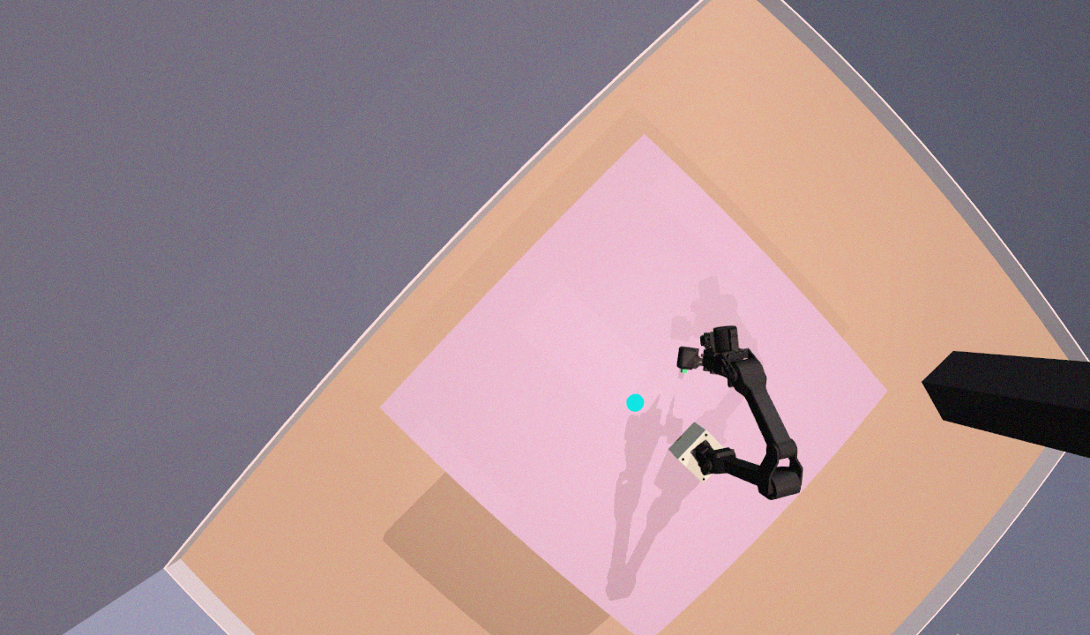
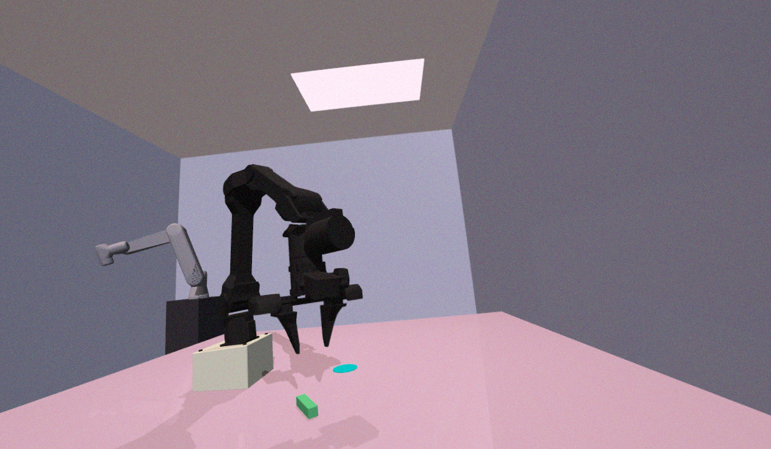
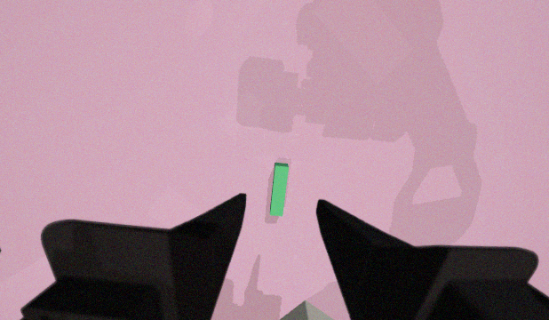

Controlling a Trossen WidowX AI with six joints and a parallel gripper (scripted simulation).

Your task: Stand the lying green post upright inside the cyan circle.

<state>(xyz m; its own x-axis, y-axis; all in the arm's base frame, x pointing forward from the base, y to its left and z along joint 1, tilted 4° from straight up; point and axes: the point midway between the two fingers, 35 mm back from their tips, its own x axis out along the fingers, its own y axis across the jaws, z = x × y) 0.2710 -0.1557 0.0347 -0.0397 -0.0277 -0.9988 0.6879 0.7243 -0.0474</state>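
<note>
Now: the green post 30 mm behind my gripper tip, 20 mm to the left of it and 100 mm below it. The rest, counted from my gripper tip: cyan circle 30 mm behind, 230 mm to the left, 100 mm below.
</note>
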